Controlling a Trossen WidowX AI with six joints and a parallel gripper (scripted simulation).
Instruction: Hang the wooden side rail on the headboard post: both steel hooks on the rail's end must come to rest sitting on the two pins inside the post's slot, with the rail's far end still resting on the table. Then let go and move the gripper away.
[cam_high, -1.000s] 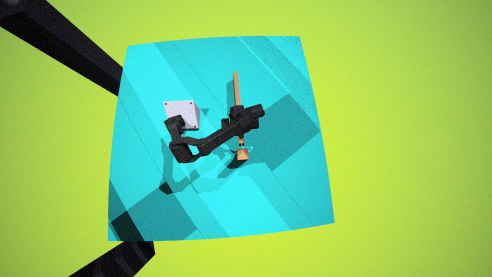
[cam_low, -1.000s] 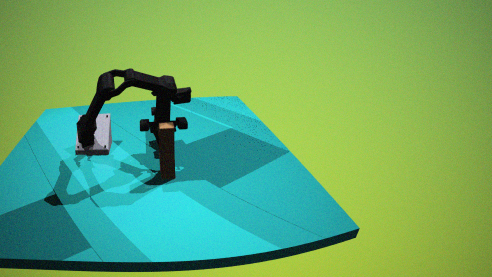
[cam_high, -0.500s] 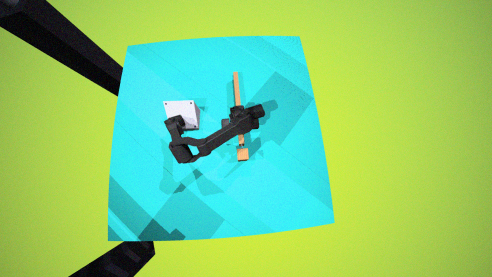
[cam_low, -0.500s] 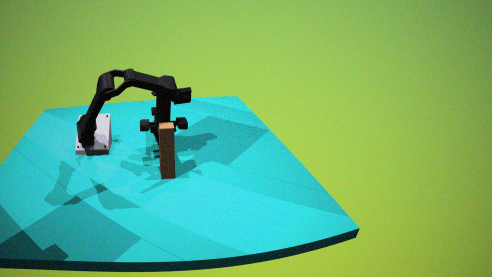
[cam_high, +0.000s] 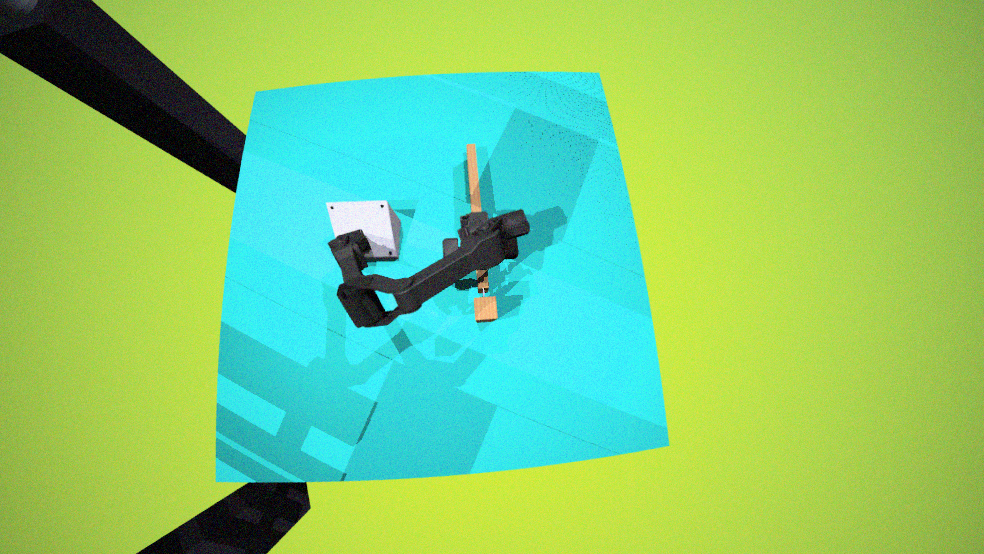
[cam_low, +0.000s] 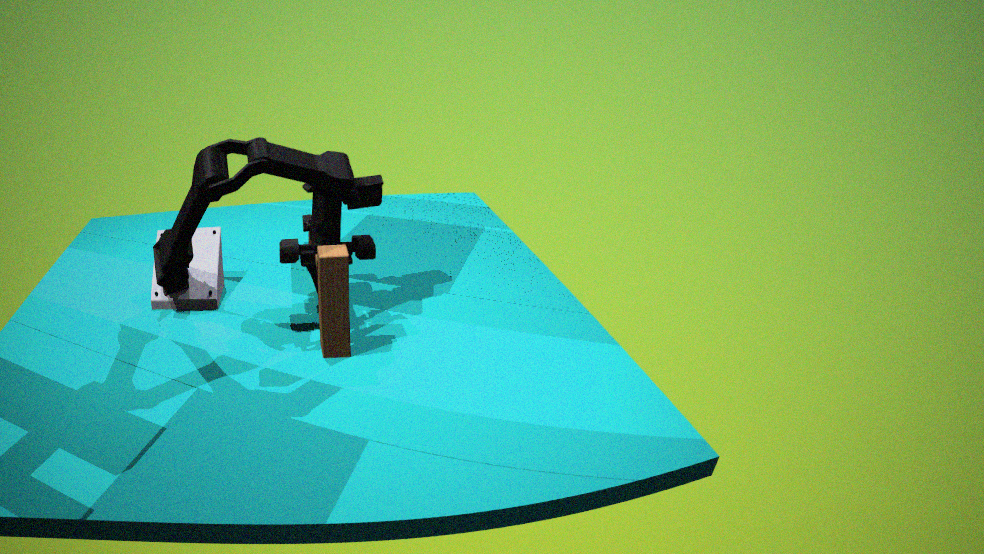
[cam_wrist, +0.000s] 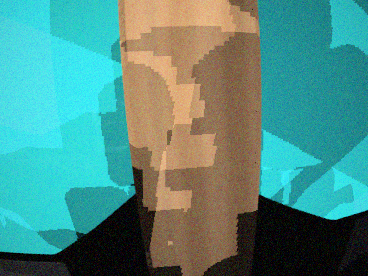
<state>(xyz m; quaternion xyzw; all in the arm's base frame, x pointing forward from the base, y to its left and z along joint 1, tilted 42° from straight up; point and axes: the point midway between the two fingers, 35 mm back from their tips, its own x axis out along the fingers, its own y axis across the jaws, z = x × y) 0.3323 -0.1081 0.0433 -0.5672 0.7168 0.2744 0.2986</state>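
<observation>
My gripper tip is now 150 mm to the left of the headboard post, 40 mm below it and 20 mm past it.
</observation>
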